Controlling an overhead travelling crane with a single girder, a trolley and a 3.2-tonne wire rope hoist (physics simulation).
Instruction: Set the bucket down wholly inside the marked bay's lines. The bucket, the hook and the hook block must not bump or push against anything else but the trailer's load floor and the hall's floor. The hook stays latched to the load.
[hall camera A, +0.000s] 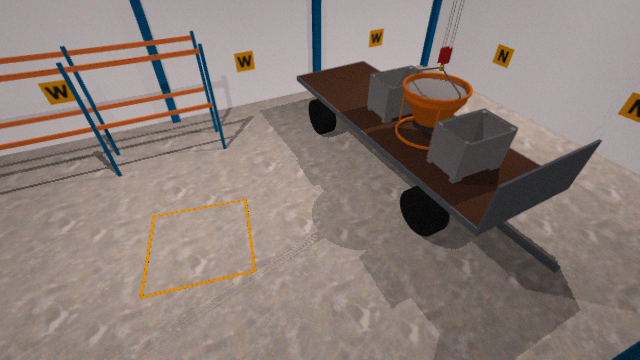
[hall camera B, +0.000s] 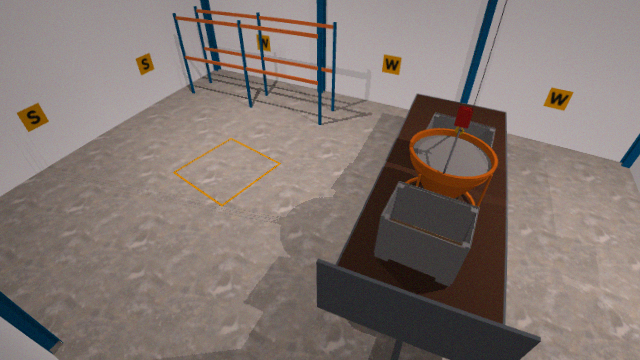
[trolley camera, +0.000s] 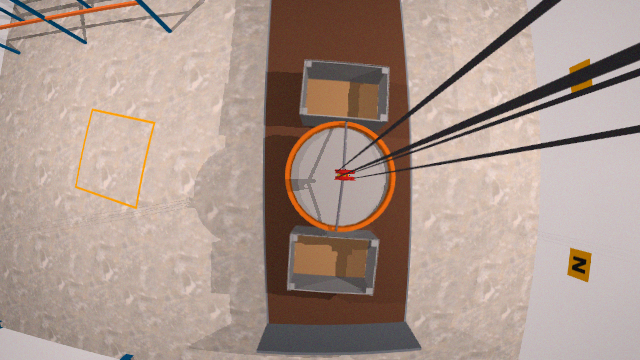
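Note:
The orange bucket (hall camera A: 425, 107) (hall camera B: 440, 181) (trolley camera: 367, 190) is upright over the trailer's brown load floor (hall camera A: 345, 90) (hall camera B: 490, 260) (trolley camera: 335, 35), between two grey bins. Its base ring is at or slightly above that floor; I cannot tell which. My gripper, the hook (hall camera A: 441, 67) (hall camera B: 459, 130), is latched to the bucket's bail. The red hook block (hall camera A: 445, 55) (hall camera B: 464, 117) (trolley camera: 345, 174) is above the bucket's middle, on ropes. The bay's yellow outline (hall camera A: 200, 208) (hall camera B: 255, 151) (trolley camera: 123, 116) lies on the hall floor, left of the trailer.
One grey bin (hall camera A: 450, 155) (hall camera B: 420, 245) (trolley camera: 334, 284) stands close to the bucket on the headboard (hall camera A: 545, 185) (hall camera B: 420, 310) (trolley camera: 339, 337) side. The other bin (hall camera A: 385, 97) (trolley camera: 370, 75) stands close on the opposite side. A blue and orange rack (hall camera A: 89, 119) (hall camera B: 334, 50) stands beyond the bay.

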